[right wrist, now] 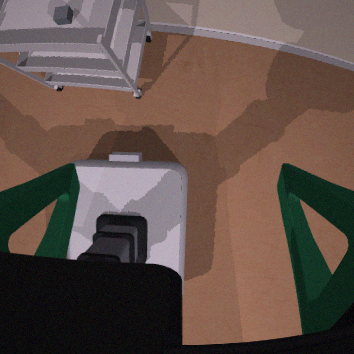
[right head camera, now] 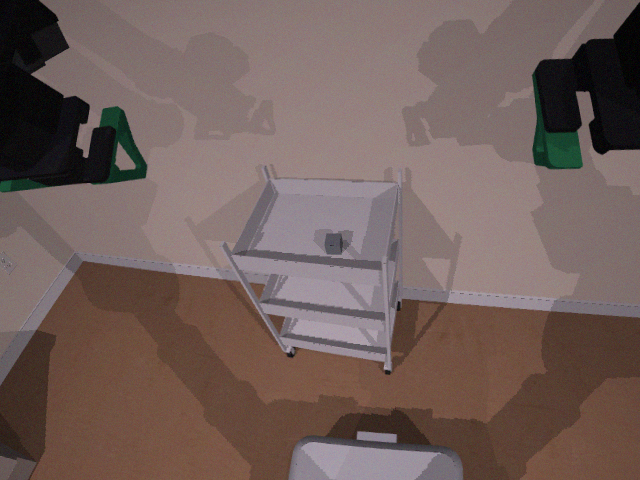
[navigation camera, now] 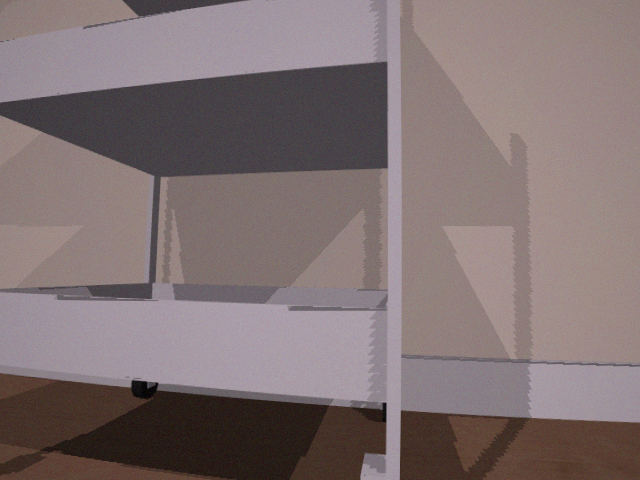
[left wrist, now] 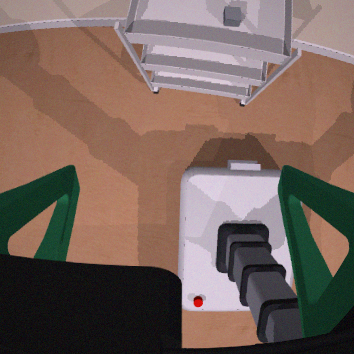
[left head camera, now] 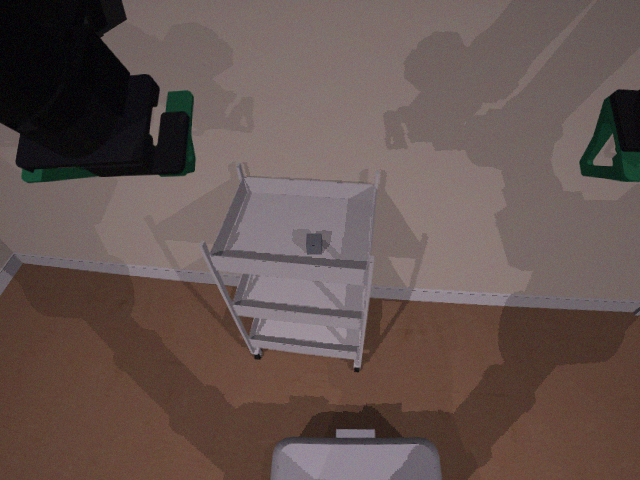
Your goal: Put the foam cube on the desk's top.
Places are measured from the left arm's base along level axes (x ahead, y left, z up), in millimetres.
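Where they show: left gripper, between the fingertips: (right head camera: 108, 175) (left wrist: 178, 176) (left head camera: 145, 167); right gripper, between the fingertips: (right wrist: 177, 174) (right head camera: 594, 155) (left head camera: 625, 168).
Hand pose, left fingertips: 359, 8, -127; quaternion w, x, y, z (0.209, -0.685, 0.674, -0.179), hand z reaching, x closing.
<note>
After its pixels a point has its place, as x, y, z.
The foam cube (left head camera: 314, 243) @(742, -105, -704) (right head camera: 333, 243) @(742, -106, -705) (left wrist: 232, 16) @(746, -102, -705) (right wrist: 63, 15) @(744, -115, -705) is small and dark grey. It sits in the top tray of a white three-tier cart (left head camera: 289, 267) @(655, -43, -698) (right head camera: 310, 267) @(654, -56, -697) (left wrist: 205, 44) @(657, -30, -705) (right wrist: 60, 37) @(692, -97, -747) (navigation camera: 393, 232) @(621, -250, -1154), near that tray's front wall. My left gripper (left wrist: 178, 176) @(359, 8, -127) is open and empty, high and to the left of the cart in the head views. My right gripper (right wrist: 177, 174) @(352, -447, -126) is open and empty, high and to the right of the cart. Both are well apart from the cube. The desk does not show in these views.
The cart stands close to the wall (left head camera: 320, 77) @(1023, -129, -356) (right head camera: 336, 77) @(1022, -134, -357) (navigation camera: 578, 155) @(980, -593, -987), with its corner posts rising above the top tray. My white base (left head camera: 356, 459) @(254, -226, -1150) (right head camera: 376, 459) @(265, -230, -1150) (left wrist: 205, 210) @(154, -68, -1150) (right wrist: 165, 200) @(170, -403, -1150) is in front of the cart. A grey object's corner (right head camera: 12, 467) @(-14, 1232, -1248) shows at the lower left.
</note>
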